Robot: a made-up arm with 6 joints. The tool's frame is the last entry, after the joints.
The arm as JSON. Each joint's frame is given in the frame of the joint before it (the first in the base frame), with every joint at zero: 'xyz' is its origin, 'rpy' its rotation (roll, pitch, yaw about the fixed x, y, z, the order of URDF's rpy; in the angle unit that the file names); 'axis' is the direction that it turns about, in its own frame. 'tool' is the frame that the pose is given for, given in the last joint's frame.
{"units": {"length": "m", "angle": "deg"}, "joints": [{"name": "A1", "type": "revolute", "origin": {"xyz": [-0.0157, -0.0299, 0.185], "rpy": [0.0, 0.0, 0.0]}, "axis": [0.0, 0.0, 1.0]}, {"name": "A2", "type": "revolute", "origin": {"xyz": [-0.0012, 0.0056, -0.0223], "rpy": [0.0, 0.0, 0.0]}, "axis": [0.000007, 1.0, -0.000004]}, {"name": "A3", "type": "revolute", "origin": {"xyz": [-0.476, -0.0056, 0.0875], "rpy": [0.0, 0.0, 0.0]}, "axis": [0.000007, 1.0, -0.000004]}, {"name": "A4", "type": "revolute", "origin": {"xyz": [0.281, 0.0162, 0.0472], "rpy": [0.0, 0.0, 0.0]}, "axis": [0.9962, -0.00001, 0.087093]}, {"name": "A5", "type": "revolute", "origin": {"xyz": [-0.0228, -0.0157, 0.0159], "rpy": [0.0, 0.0, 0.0]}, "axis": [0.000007, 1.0, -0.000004]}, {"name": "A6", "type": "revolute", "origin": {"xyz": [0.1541, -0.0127, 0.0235], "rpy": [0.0, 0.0, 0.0]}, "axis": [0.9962, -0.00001, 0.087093]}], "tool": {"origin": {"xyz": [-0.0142, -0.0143, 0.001], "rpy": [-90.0, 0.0, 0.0]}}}
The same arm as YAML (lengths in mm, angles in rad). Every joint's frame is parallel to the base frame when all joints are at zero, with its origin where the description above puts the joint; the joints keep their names.
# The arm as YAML. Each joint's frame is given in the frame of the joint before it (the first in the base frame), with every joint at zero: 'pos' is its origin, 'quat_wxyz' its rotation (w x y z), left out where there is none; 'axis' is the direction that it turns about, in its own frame. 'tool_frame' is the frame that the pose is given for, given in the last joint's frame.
length_unit: mm
angle_unit: rad
joints:
  - joint: A1
    pos: [-15.7, -29.9, 185.0]
    axis: [0.0, 0.0, 1.0]
  - joint: A2
    pos: [-1.2, 5.6, -22.3]
    axis: [0.0, 1.0, 0.0]
  - joint: A3
    pos: [-476.0, -5.6, 87.5]
    axis: [0.0, 1.0, 0.0]
  - joint: A4
    pos: [281.0, 16.2, 47.2]
    axis: [0.9962, 0.0, 0.0871]
  - joint: A5
    pos: [-22.8, -15.7, 15.9]
    axis: [0.0, 1.0, 0.0]
  - joint: A6
    pos: [154.1, -12.7, 23.5]
    axis: [0.9962, 0.0, 0.0871]
tool_frame:
  pos: [-14.2, -14.3, 1.0]
  quat_wxyz: [0.707107, -0.707107, 0.0, 0.0]

